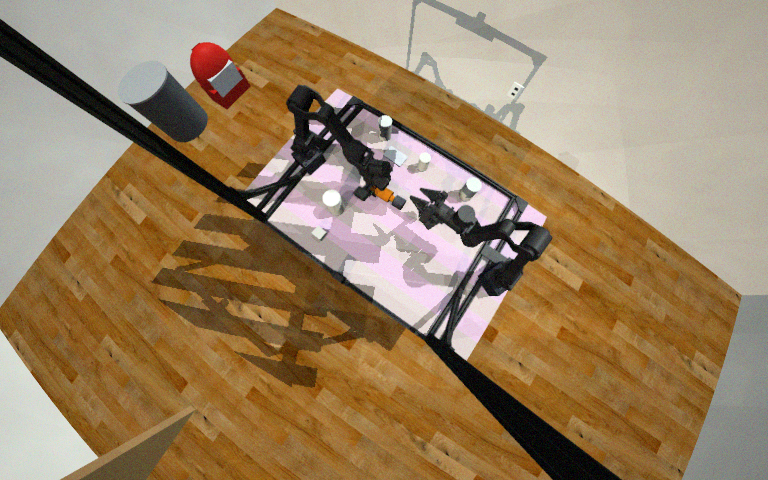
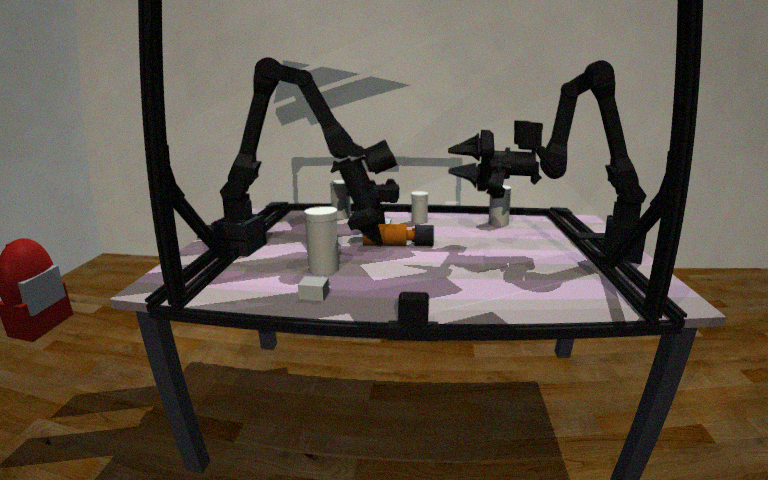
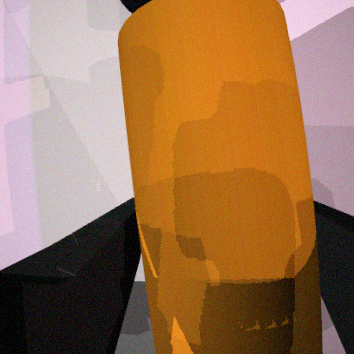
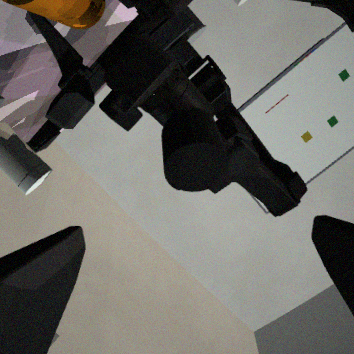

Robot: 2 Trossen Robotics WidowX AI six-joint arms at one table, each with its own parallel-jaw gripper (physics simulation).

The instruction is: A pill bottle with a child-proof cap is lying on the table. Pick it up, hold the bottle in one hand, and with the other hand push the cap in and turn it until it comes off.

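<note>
The orange pill bottle (image 1: 383, 193) (image 2: 394, 234) (image 3: 218, 140) (image 4: 67, 10) lies on its side on the pink-and-grey table (image 1: 411, 290) (image 2: 525, 295), its dark grey cap (image 1: 398, 202) (image 2: 424, 235) pointing towards the right arm. My left gripper (image 1: 374, 191) (image 2: 373, 233) (image 3: 219, 209) is down at the table, its two fingers pressed against either side of the bottle's base end. My right gripper (image 1: 419, 196) (image 2: 453, 160) (image 4: 198, 232) hangs open and empty in the air, to the right of the cap and well above the table.
White cylinders stand around: a large one (image 1: 333, 201) (image 2: 321, 240) at front left and smaller ones (image 1: 386, 124) (image 1: 424, 159) (image 1: 472, 187) at the back. A small white cube (image 1: 319, 233) (image 2: 314, 289) lies near the front. A black frame (image 2: 413, 307) rims the table.
</note>
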